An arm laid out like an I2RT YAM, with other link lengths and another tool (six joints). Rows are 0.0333 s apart.
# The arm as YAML. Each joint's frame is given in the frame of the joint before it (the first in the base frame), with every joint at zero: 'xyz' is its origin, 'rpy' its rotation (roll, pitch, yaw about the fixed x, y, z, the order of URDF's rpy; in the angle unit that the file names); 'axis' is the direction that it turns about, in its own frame. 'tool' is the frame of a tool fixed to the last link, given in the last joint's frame.
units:
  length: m
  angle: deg
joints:
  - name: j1
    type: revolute
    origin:
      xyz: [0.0, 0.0, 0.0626]
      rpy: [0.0, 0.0, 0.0]
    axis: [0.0, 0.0, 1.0]
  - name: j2
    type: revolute
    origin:
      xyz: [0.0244, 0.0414, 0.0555]
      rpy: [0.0, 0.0, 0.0]
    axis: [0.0, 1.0, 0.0]
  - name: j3
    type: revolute
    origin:
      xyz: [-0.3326, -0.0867, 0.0]
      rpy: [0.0, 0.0, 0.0]
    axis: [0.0, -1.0, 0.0]
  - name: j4
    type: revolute
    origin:
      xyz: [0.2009, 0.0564, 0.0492]
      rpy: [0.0, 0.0, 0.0]
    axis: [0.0, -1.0, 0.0]
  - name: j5
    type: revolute
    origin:
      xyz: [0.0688, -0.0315, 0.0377]
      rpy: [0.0, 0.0, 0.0]
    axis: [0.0, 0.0, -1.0]
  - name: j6
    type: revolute
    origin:
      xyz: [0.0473, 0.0, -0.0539]
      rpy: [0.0, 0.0, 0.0]
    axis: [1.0, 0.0, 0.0]
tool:
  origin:
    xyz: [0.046, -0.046, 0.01]
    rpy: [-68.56, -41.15, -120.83]
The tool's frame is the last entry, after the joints.
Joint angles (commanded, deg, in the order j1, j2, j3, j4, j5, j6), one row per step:
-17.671 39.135 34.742 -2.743 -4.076 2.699
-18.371 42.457 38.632 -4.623 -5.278 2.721
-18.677 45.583 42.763 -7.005 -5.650 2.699
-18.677 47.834 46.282 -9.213 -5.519 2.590
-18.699 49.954 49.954 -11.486 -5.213 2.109
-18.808 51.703 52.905 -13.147 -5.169 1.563
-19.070 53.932 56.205 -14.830 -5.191 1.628
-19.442 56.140 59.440 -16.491 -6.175 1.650
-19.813 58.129 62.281 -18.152 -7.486 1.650
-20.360 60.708 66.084 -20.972 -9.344 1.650
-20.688 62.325 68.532 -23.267 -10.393 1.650
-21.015 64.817 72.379 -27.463 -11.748 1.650
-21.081 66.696 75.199 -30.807 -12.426 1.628
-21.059 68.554 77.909 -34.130 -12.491 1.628
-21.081 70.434 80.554 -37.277 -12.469 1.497
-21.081 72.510 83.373 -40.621 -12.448 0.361
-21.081 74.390 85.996 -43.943 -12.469 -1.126
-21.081 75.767 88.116 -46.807 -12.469 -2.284
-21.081 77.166 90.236 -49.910 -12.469 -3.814
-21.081 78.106 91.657 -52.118 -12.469 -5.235
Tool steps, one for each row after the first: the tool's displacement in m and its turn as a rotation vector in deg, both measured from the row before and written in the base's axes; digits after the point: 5 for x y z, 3 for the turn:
0.01116 -0.00329 0.01276 0.582 1.192 0.488
0.01042 -0.00368 0.01269 0.472 1.292 0.065
0.00742 -0.00273 0.01089 0.174 0.922 -0.110
0.00681 -0.00285 0.01194 -0.284 0.810 -0.230
0.00596 -0.00237 0.00977 -0.381 0.562 -0.042
0.00783 -0.00354 0.00978 0.265 0.562 -0.254
0.00882 -0.00264 0.00897 0.437 0.521 0.582
0.00835 -0.00198 0.00675 0.562 0.658 0.903
0.01036 -0.00252 0.00707 0.994 1.336 1.249
0.00590 -0.00160 0.00307 0.789 1.268 0.679
0.00838 -0.00204 0.00297 1.413 2.502 0.958
0.00599 -0.00131 0.00101 1.070 2.158 0.574
0.00531 -0.00182 0.00034 0.913 2.296 0.082
0.00534 -0.00218 0.00024 0.730 2.241 0.014
0.00636 -0.00230 0.00047 -0.072 2.553 0.510
0.00545 -0.00178 0.00017 -0.338 2.551 0.767
0.00327 -0.00102 0.00012 -0.208 2.085 0.622
0.00305 -0.00083 -0.00038 -0.395 2.351 0.871
0.00196 -0.00040 -0.00035 -0.514 1.720 0.849

